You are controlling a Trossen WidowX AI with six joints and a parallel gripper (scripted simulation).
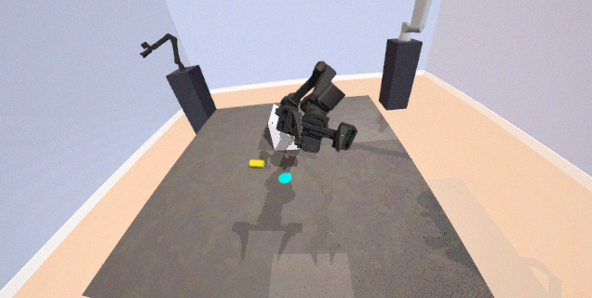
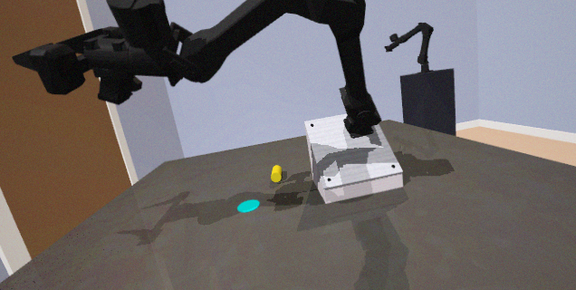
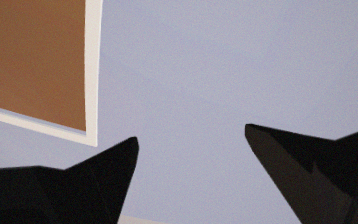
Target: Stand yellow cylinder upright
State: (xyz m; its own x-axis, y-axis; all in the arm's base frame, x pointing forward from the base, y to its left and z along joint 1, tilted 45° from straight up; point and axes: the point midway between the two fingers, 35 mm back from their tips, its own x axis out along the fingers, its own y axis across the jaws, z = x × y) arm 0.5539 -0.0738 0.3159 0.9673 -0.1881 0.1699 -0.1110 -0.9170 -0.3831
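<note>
My gripper tip is now 400 mm above the yellow tall cylinder, 350 mm past it and 300 mm to the left of it. Round my gripper tip: cyan circle (410 mm below, 260 mm behind, 150 mm to the right).
</note>
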